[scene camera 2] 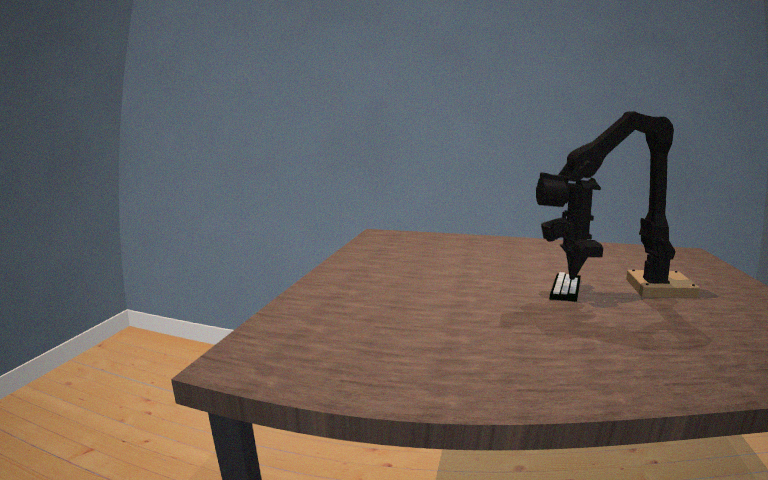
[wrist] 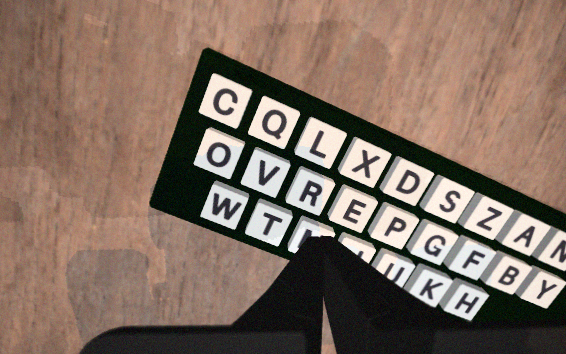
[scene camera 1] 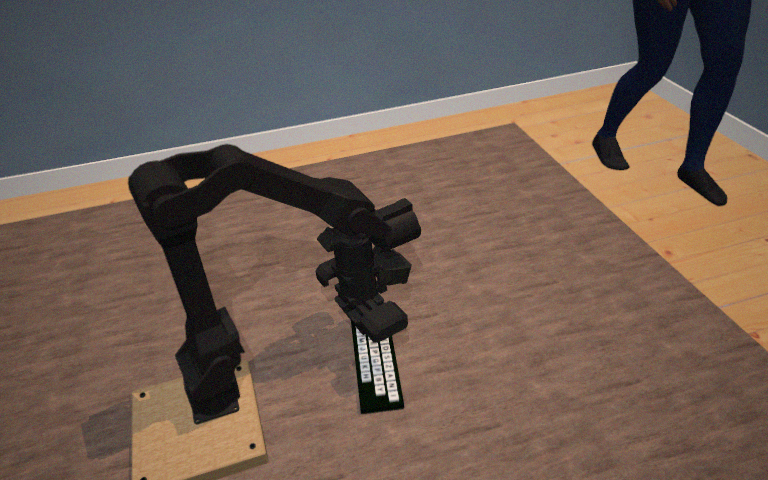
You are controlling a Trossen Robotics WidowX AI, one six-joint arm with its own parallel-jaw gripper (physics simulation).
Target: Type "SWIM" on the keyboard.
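Seen in the pictures: gripper, fingertip midpoint: (scene camera 2: 571, 279) (wrist: 319, 248) (scene camera 1: 364, 332); arm's base, origin of the base link: (scene camera 2: 656, 280) (scene camera 1: 214, 400).
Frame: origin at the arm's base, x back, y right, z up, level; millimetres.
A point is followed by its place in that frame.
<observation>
The dark green keyboard (scene camera 1: 369, 400) @[x -219, y 76, z -13 mm] (scene camera 2: 564, 298) @[x -274, y -99, z -20 mm] (wrist: 175, 185) @[x -256, y -95, z -13 mm] lies on the table with three rows of white keys. In the wrist view, the S key (wrist: 449, 201) @[x -271, y 11, z -8 mm] is in the top row and the W key (wrist: 225, 206) @[x -253, y -74, z -8 mm] starts the bottom row. The M key (wrist: 302, 237) @[x -245, y -42, z -8 mm] (scene camera 1: 361, 340) @[x -243, y -38, z -8 mm] is partly covered by the fingertips in the wrist view. The I key (scene camera 1: 393, 395) @[x -254, y 84, z -8 mm] ends the top row in scene camera 1. My gripper (scene camera 2: 572, 277) @[x -250, y -38, z 7 mm] (wrist: 319, 248) @[x -250, y -38, z 7 mm] is shut and empty, pointing down, its tips over the right part of M beside J; contact cannot be told.
The arm's wooden base plate (scene camera 1: 198, 452) @[x 32, y 79, z 0 mm] (scene camera 2: 671, 290) @[x 26, y -63, z -8 mm] stands beside the keyboard on the brown table (scene camera 1: 538, 339) @[x -525, y 54, z -26 mm] (scene camera 2: 396, 339) @[x -592, y -350, z -26 mm]. A person's legs (scene camera 1: 707, 101) show beyond the table's far right edge in scene camera 1.
</observation>
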